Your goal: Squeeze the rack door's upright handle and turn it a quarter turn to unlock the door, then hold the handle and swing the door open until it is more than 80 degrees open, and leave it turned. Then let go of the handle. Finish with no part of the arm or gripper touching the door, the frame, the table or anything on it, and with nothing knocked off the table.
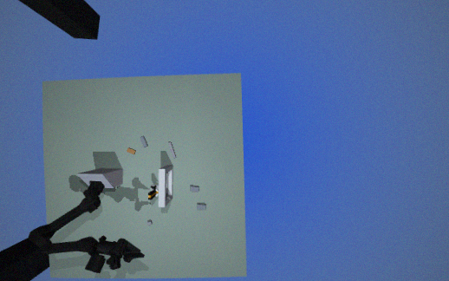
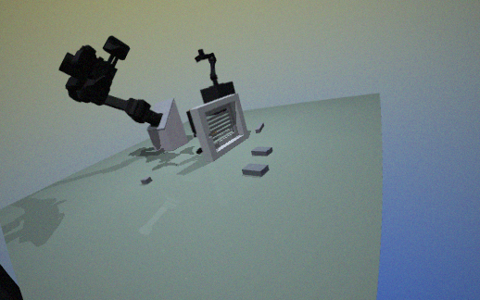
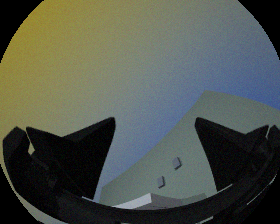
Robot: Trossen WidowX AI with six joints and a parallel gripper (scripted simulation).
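The orange handle lies 25 cm below my gripper tip, 22 cm to the left of it and 6 cm behind it.
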